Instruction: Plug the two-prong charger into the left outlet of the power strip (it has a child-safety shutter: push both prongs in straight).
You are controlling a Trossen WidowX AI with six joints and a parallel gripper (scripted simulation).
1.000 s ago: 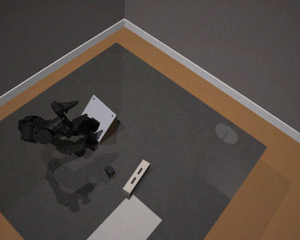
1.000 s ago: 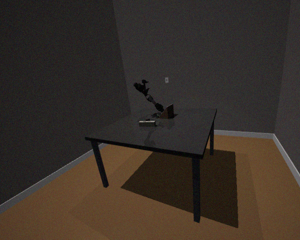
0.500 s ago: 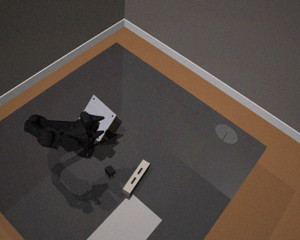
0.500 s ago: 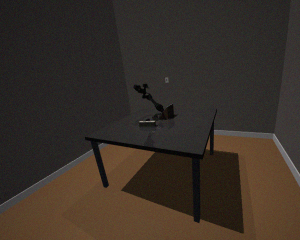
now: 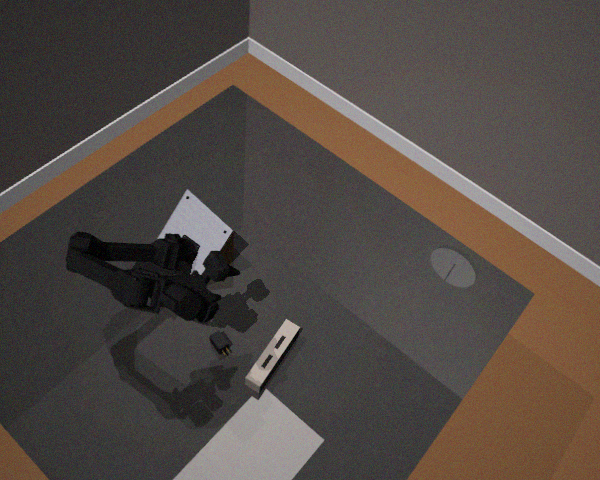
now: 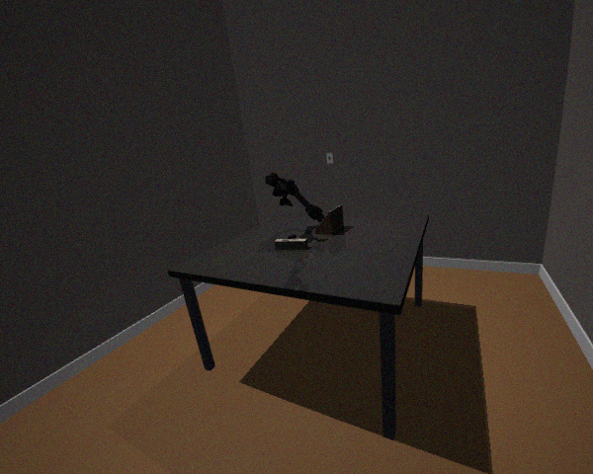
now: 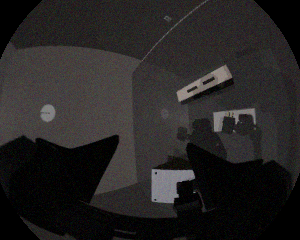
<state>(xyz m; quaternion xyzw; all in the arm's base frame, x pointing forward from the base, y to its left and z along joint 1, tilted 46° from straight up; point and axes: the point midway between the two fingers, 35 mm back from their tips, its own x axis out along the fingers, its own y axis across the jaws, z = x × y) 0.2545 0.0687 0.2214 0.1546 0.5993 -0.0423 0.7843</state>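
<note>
Right now my gripper tip is 25 cm above the dark charger, 5 cm to the left of it and 2 cm short of it.
</note>
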